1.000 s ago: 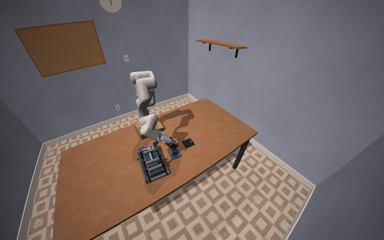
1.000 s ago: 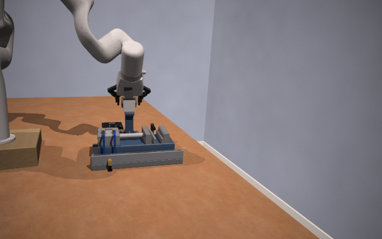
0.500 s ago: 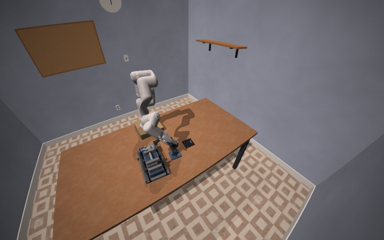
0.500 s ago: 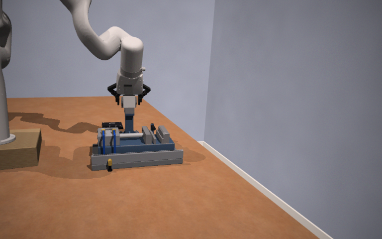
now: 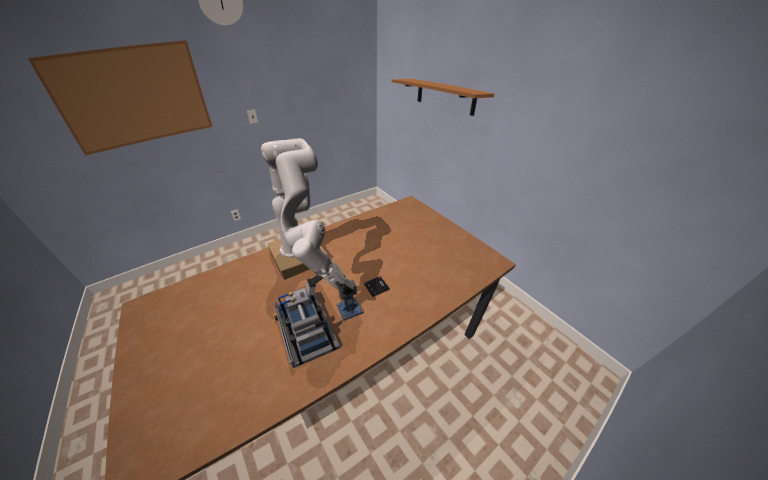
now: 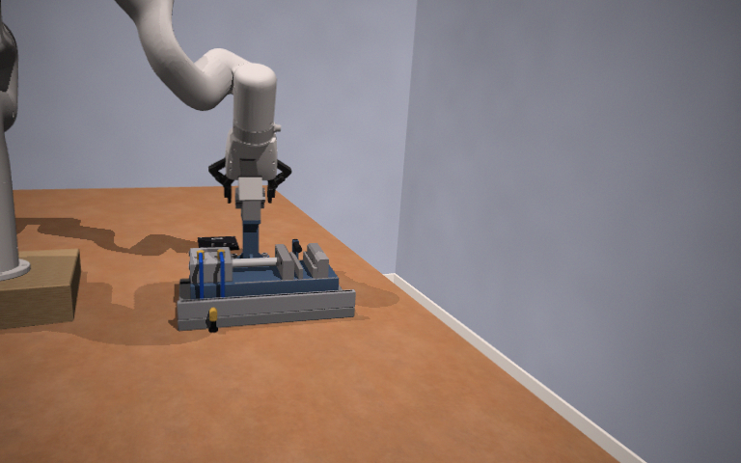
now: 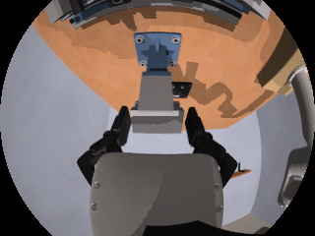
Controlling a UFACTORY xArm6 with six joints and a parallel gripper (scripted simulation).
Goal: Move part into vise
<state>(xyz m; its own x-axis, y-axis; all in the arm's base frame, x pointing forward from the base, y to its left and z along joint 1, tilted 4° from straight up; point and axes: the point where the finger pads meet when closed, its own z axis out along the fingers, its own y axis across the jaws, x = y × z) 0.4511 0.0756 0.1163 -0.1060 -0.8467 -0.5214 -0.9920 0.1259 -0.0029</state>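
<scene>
Right now my hand is 1 cm above the part. Round my hand: white cylinder rod (3 cm behind, 19 cm to the right, 9 cm below); then post (1 cm to the left, 11 cm below); then black work stop (6 cm ahead, 15 cm to the right, 7 cm below).
</scene>
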